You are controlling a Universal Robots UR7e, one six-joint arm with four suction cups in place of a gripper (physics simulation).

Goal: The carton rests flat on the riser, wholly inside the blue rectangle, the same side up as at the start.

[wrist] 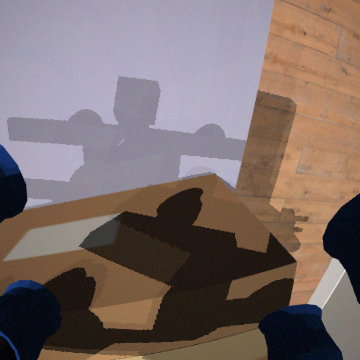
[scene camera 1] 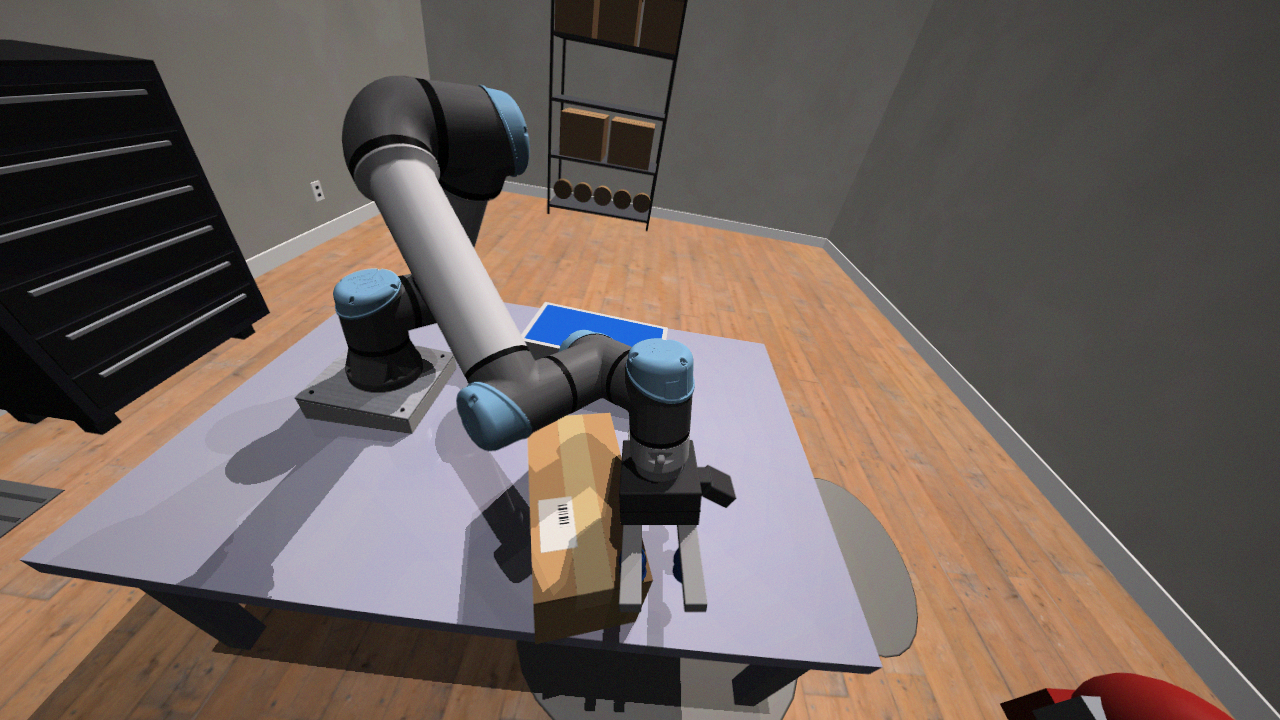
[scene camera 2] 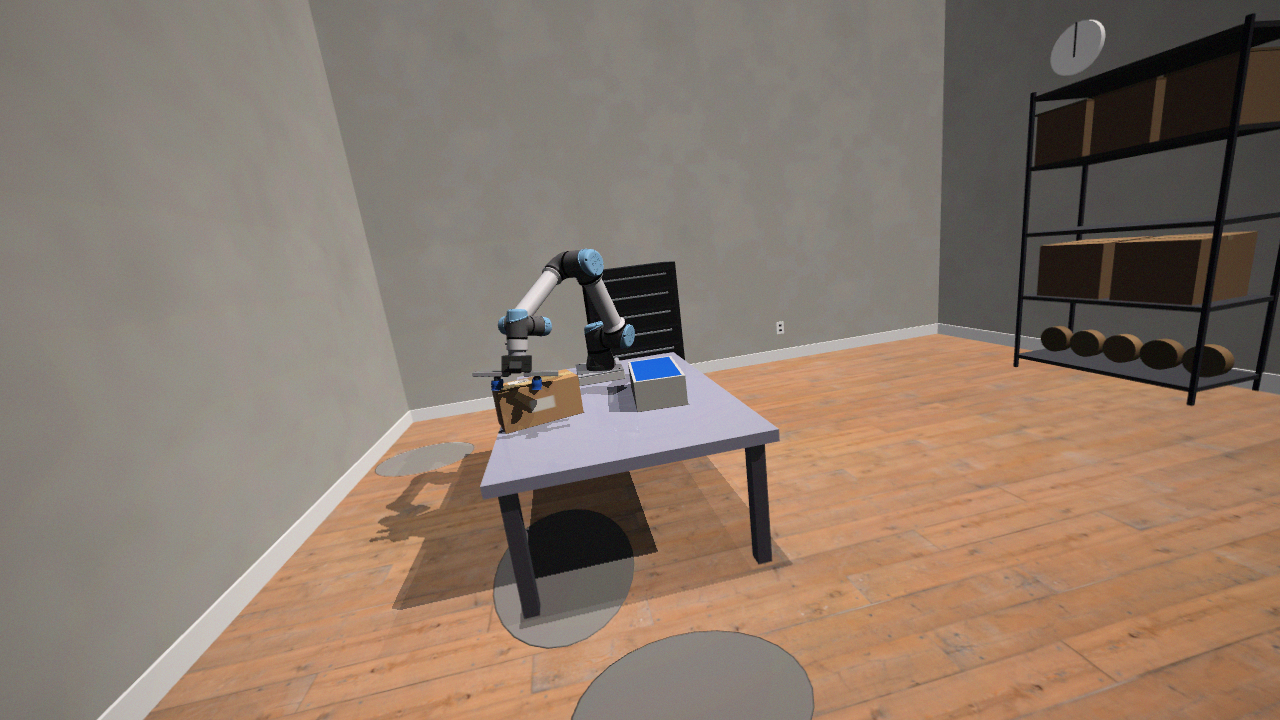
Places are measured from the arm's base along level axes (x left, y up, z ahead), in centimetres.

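Where they show: end effector, tool point: [wrist: 169, 274] [scene camera 1: 657, 526] [scene camera 2: 517, 388]; arm's base, origin of the base link: [scene camera 1: 386, 369] [scene camera 2: 601, 366].
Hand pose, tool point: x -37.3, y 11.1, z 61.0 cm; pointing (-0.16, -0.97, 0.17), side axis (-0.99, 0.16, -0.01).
Note:
Each offset is from my tool point to the top centre of the thing. Level surfaces: height alone.
The brown carton {dz -12.2, dx +5.8, dy -1.0 cm} [scene camera 1: 573, 502] [scene camera 2: 547, 407] [wrist: 143, 257] sits tilted near the table's front edge, its white label facing up and to the left. My suction tool [scene camera 1: 660, 569] [scene camera 2: 516, 383] is low over the carton's right side. One cup bar lies against the carton's right edge and the other hangs over bare table. In the wrist view the two lower cups overlap the carton and the upper two sit at its edges. The white riser {dz -14.1, dx +54.8, dy -4.6 cm} [scene camera 2: 659, 393] with the blue rectangle {dz -14.1, dx +54.8, dy -4.6 cm} [scene camera 1: 582, 323] [scene camera 2: 655, 367] stands at the table's far side, with nothing on it.
The arm's base [scene camera 1: 376, 393] is bolted to the grey table {dy -16.6 cm} [scene camera 1: 267, 502] [scene camera 2: 645, 439] at the back left. A black drawer cabinet [scene camera 1: 107, 232] stands left of the table. A shelf rack [scene camera 1: 550, 135] [scene camera 2: 1210, 223] holds boxes by the far wall.

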